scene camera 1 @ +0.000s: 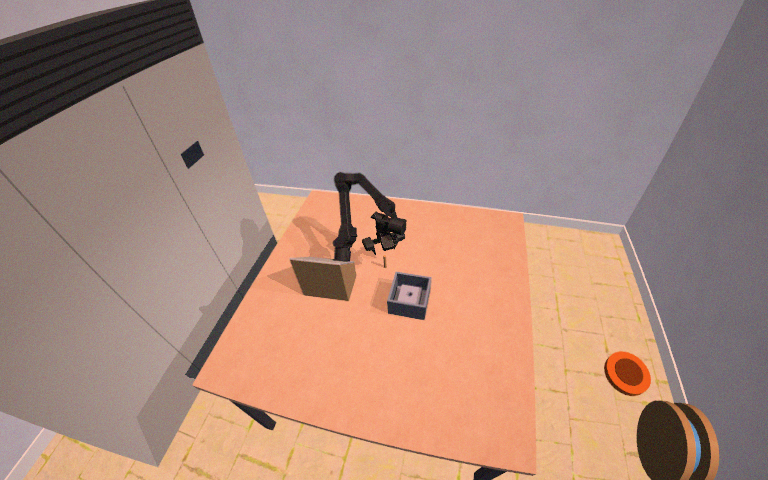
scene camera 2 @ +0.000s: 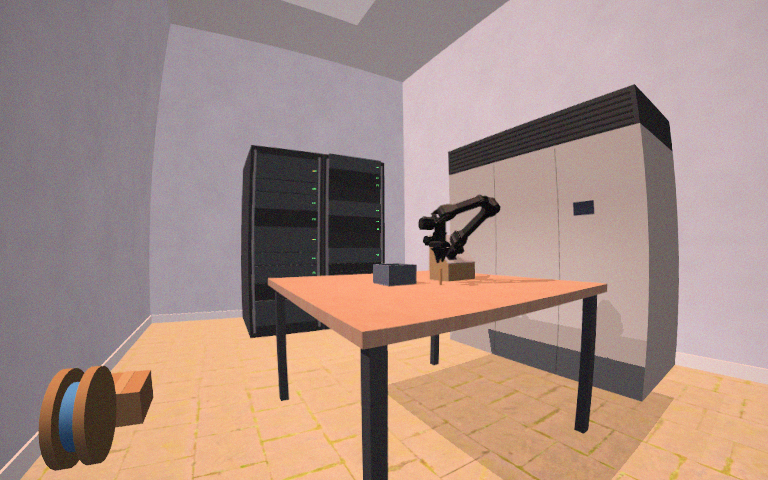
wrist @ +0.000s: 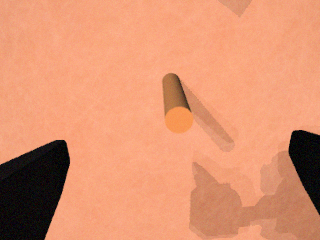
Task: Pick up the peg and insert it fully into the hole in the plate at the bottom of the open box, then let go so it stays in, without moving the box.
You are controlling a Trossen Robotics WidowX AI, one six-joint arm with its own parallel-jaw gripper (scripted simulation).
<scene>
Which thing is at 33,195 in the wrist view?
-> My gripper.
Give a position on a peg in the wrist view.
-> At 178,117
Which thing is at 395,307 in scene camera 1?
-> A box.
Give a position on a box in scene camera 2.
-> At 396,274
</scene>
